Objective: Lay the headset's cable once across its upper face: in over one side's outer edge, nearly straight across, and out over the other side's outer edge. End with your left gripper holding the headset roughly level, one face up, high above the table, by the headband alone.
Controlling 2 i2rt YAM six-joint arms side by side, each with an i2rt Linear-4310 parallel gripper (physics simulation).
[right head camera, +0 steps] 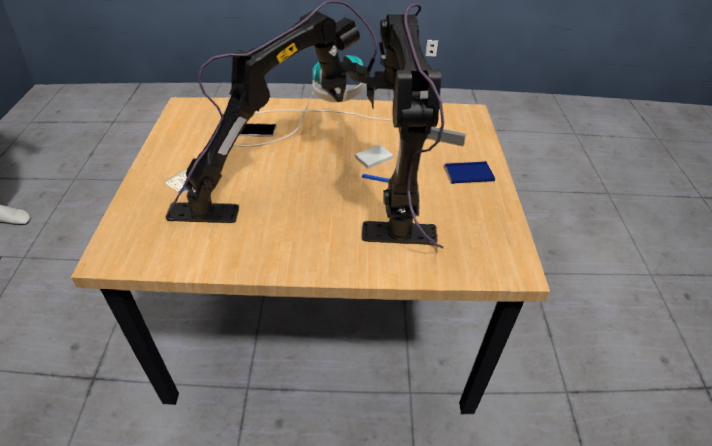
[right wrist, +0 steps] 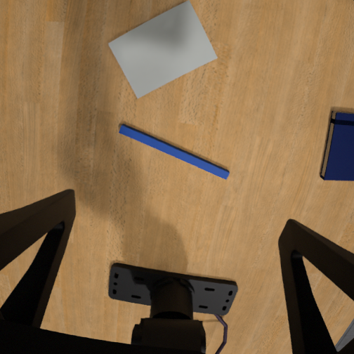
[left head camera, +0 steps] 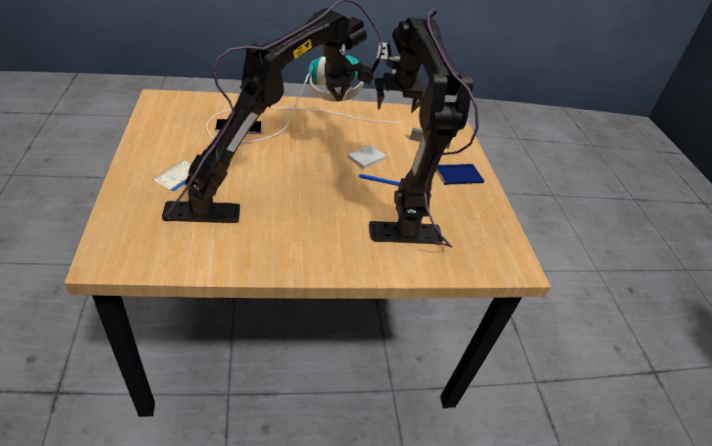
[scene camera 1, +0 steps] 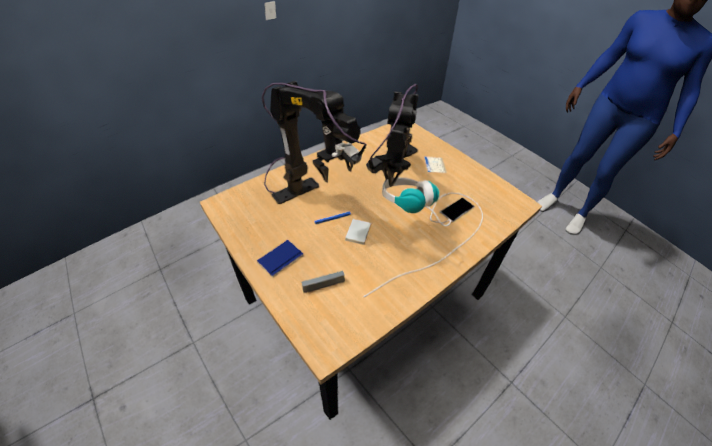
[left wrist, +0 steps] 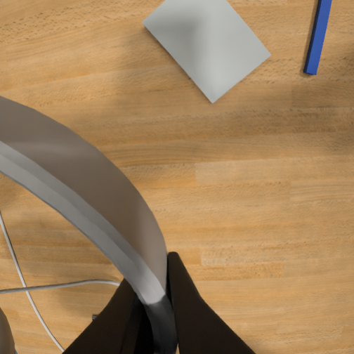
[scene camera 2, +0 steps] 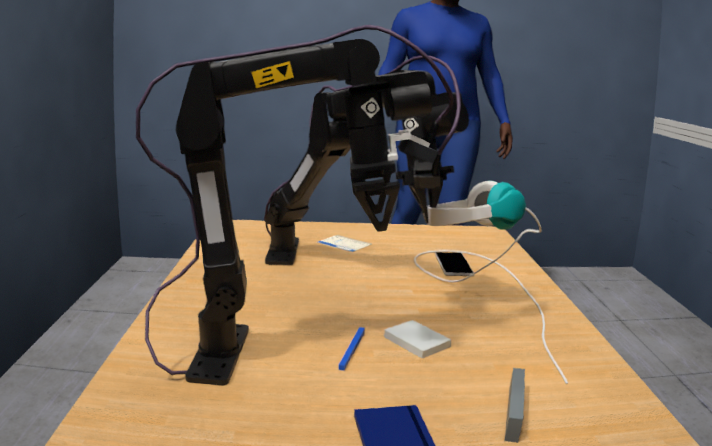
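Seen in the pictures: left gripper, fingertip midpoint: [right head camera: 340, 100] [left head camera: 339, 100] [scene camera 1: 389, 186] [scene camera 2: 430, 222]; right gripper, fingertip midpoint: [right head camera: 390, 108] [left head camera: 394, 110] [scene camera 1: 338, 176] [scene camera 2: 379, 221]; left arm's base, link origin: [right head camera: 202, 213] [left head camera: 201, 213] [scene camera 2: 282, 251]; right arm's base, link origin: [right head camera: 399, 234] [left head camera: 405, 233] [scene camera 1: 295, 191] [scene camera 2: 219, 353].
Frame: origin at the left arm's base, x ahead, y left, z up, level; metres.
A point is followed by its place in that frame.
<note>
The headset, with teal cups [left head camera: 314, 67] {x 0.408, y -0.296, z 0.241 m} [scene camera 1: 410, 200] {x 0.451, y -0.423, z 0.258 m} [scene camera 2: 507, 204] {x 0.434, y -0.435, z 0.245 m} and a white headband [left wrist: 110, 190], hangs roughly level, well above the table. My left gripper [left head camera: 339, 98] {x 0.309, y -0.370, z 0.190 m} [scene camera 1: 389, 181] {x 0.309, y -0.370, z 0.190 m} [left wrist: 158, 264] is shut on the headband, opposite the cups. The white cable [scene camera 1: 481, 212] {x 0.499, y 0.005, z 0.002 m} [scene camera 2: 542, 320] {x 0.550, y -0.401, z 0.004 m} [left wrist: 50, 286] drops from one cup's outer end to the table, loops around the phone, and trails to a free end. No stretch of it shows across the cups. My right gripper [left head camera: 397, 105] {x 0.204, y -0.515, z 0.229 m} [scene camera 1: 338, 174] {x 0.204, y -0.515, z 0.229 m} [right wrist: 182, 216] is open and empty, beside the left gripper.
A black phone [scene camera 1: 457, 209] {x 0.428, y -0.074, z 0.008 m} lies under the cable loop. A light grey box [scene camera 1: 357, 231] {x 0.287, y -0.487, z 0.015 m}, a blue pen [scene camera 1: 332, 217] {x 0.170, y -0.517, z 0.010 m}, a navy notebook [scene camera 1: 280, 257] {x 0.226, y -0.777, z 0.012 m}, a grey bar [scene camera 1: 323, 282] {x 0.409, y -0.721, z 0.031 m} and a pale card [scene camera 1: 435, 164] {x 0.157, y 0.088, z 0.001 m} lie on the table. A person in blue [scene camera 1: 638, 68] stands beyond it.
</note>
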